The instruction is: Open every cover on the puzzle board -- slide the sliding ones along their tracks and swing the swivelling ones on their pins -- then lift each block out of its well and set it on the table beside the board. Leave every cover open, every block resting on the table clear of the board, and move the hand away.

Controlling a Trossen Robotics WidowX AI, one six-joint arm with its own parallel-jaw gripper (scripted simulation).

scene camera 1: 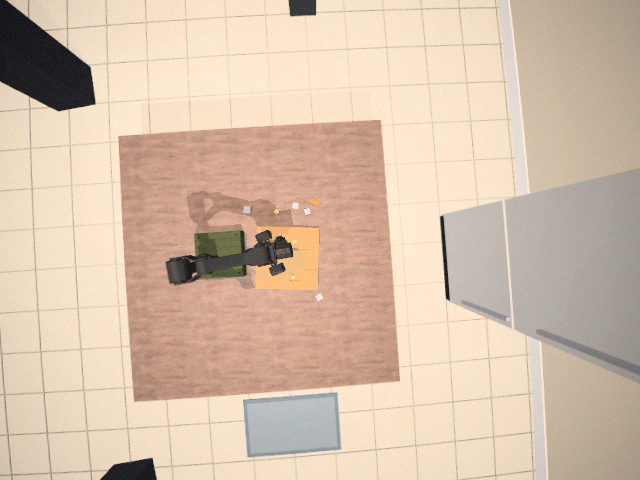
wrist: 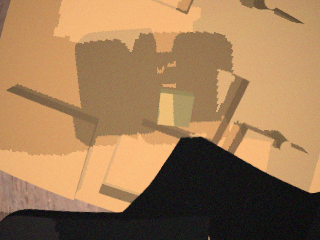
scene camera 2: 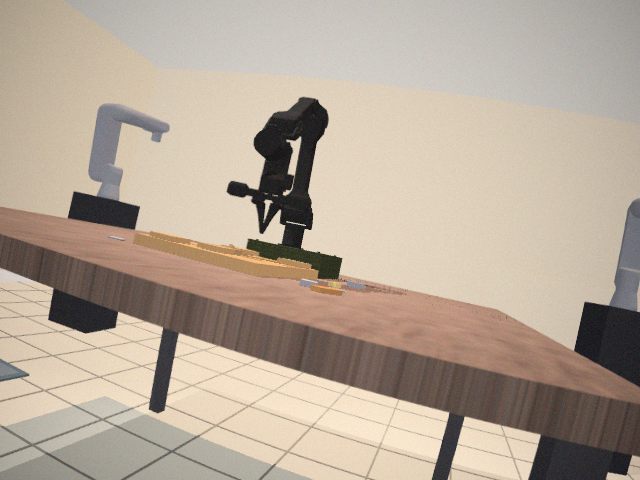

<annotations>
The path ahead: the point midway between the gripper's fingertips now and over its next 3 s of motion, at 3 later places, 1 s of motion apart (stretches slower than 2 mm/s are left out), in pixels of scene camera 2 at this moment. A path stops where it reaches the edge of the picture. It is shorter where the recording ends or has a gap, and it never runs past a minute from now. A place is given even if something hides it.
My gripper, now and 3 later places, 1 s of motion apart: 261, 233; 258, 251; 254, 257; 241, 254
</annotations>
